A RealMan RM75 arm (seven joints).
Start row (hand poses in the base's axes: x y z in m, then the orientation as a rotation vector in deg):
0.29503, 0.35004, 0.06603, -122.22, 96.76, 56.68
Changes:
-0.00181, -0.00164, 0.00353, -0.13, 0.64, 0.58
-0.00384, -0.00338, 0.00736, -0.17, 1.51, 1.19
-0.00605, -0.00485, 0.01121, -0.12, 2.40, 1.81
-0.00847, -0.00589, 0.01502, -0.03, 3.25, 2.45
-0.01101, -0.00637, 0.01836, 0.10, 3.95, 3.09
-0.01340, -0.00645, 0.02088, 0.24, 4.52, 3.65
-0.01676, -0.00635, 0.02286, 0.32, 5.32, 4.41
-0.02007, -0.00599, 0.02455, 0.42, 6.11, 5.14
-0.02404, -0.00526, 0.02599, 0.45, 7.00, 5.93
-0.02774, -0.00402, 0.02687, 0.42, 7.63, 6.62
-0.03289, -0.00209, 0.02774, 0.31, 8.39, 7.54
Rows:
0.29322, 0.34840, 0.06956, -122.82, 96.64, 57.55
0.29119, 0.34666, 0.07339, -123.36, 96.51, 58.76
0.28898, 0.34519, 0.07724, -123.84, 96.29, 60.07
0.28656, 0.34415, 0.08105, -124.31, 96.00, 61.37
0.28402, 0.34367, 0.08439, -124.78, 95.60, 62.50
0.28163, 0.34359, 0.08691, -125.18, 95.20, 63.46
0.27827, 0.34369, 0.08889, -125.78, 94.75, 64.72
0.27496, 0.34405, 0.09058, -126.33, 94.30, 65.98
0.27099, 0.34478, 0.09202, -126.97, 93.88, 67.35
0.26729, 0.34602, 0.09290, -127.58, 93.50, 68.32
0.26214, 0.34795, 0.09377, -128.46, 93.00, 69.48

